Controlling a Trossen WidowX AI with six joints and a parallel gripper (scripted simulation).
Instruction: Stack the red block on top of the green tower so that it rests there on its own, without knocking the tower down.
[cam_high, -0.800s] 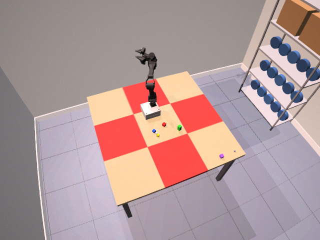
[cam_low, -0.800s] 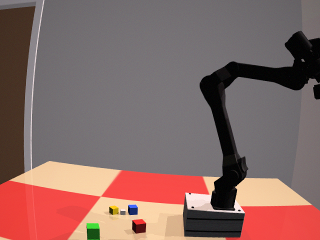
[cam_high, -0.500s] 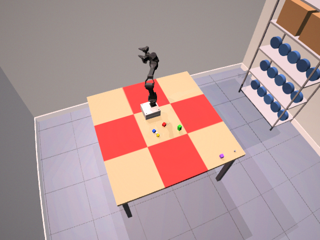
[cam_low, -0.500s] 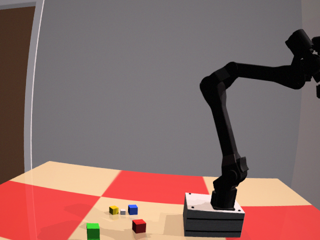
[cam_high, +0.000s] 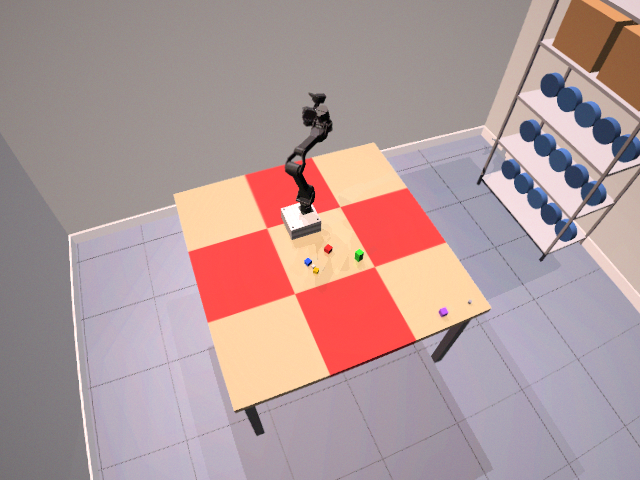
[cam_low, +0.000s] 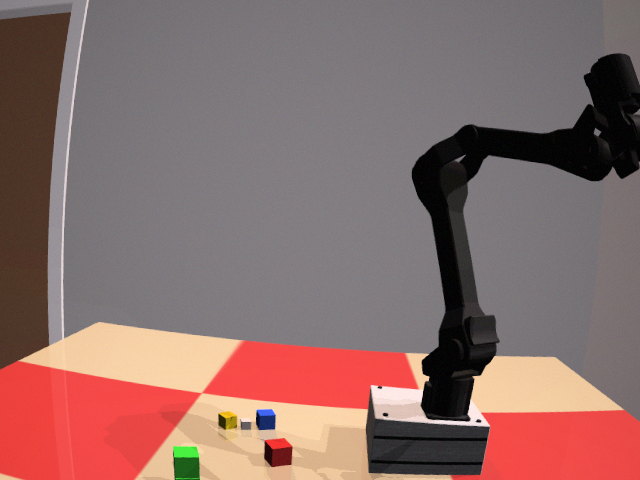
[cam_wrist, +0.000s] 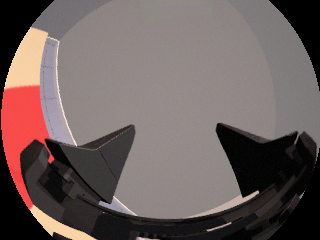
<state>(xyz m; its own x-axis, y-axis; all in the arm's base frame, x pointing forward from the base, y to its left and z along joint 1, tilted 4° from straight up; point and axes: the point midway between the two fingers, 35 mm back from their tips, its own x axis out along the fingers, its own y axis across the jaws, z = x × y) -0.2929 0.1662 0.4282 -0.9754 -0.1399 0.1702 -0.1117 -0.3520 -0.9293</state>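
The red block lies 59 cm ahead of my gripper tip, 49 cm below it and 12 cm to the right of it. Round my gripper tip: blue block 62 cm ahead, 49 cm below, 25 cm to the right; then yellow block 68 cm ahead, 50 cm below, 23 cm to the right; then small white block 65 cm ahead, 50 cm below, 23 cm to the right.
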